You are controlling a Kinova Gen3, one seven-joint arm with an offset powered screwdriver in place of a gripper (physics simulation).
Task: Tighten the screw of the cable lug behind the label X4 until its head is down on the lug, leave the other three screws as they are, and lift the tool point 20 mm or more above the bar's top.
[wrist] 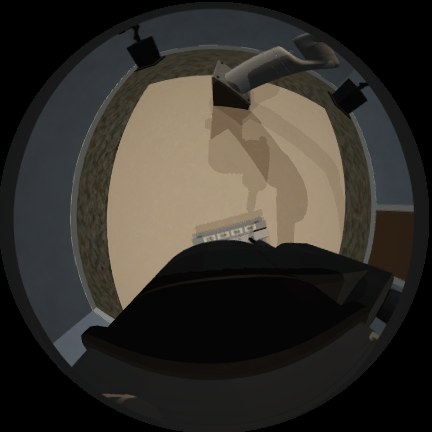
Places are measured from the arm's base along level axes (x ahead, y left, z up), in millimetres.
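Where they show: hand at its tool point: [249,238]; arm's base at its link origin: [235,82].
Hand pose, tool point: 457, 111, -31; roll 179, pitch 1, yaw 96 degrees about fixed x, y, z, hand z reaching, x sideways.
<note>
Things, the pixels of their top centre, and the offset from my tool point, as dx, dy, dz. "spot": a spot on its surface instead. Level surfaces: height alone.
- grey bar at a spot on its surface: [263,225] spot: -35, +28, -3
- right end at a spot on its surface: [249,228] spot: -22, -4, -2
- left end at a spot on its surface: [209,238] spot: +19, -89, -3
- screwdriver at its top centre: [258,245] -1, +1, +64
- beige table top at its surface level: dz -45
The grey bar [263,225] lies at the lower middle of the wrist view, slightly slanted, with a row of white labels along it. The label at the right end [249,228] and the one at the left end [209,238] show, but their writing is too small to read, so I cannot tell which is X4. My screwdriver [253,241] shows as a short dark tip over the bar's right part, below the right-end label. It has no fingers to be open or shut. The dark tool body hides most of the lugs and screws. Contact with a screw and the screw heads' heights cannot be told.
The beige table top [160,160] carries the arm's shadows. The arm's base bracket [227,95] stands at its far edge, with the grey arm [265,67] reaching right. Two black box-shaped objects [144,52] [349,96] stand beyond the table.
</note>
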